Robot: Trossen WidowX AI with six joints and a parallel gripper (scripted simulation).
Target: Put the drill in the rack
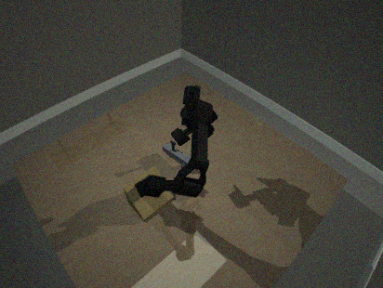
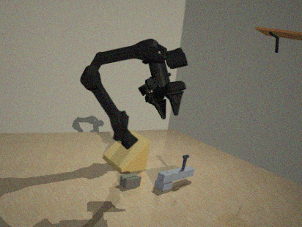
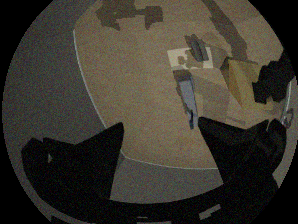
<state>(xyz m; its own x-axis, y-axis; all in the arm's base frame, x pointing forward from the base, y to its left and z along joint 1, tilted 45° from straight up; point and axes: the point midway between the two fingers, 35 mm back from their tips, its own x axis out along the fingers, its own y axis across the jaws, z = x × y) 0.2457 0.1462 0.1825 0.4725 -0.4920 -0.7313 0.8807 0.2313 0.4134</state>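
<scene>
My gripper tip is now 19 cm above the key, 13 cm to the right of it and 3 cm past it. Round my gripper tip: drill 24 cm below, 8 cm to the left, 2 cm behind; then rack 26 cm below, 8 cm to the right, 7 cm behind; then grey block 25 cm below, 10 cm to the left, 2 cm behind.
</scene>
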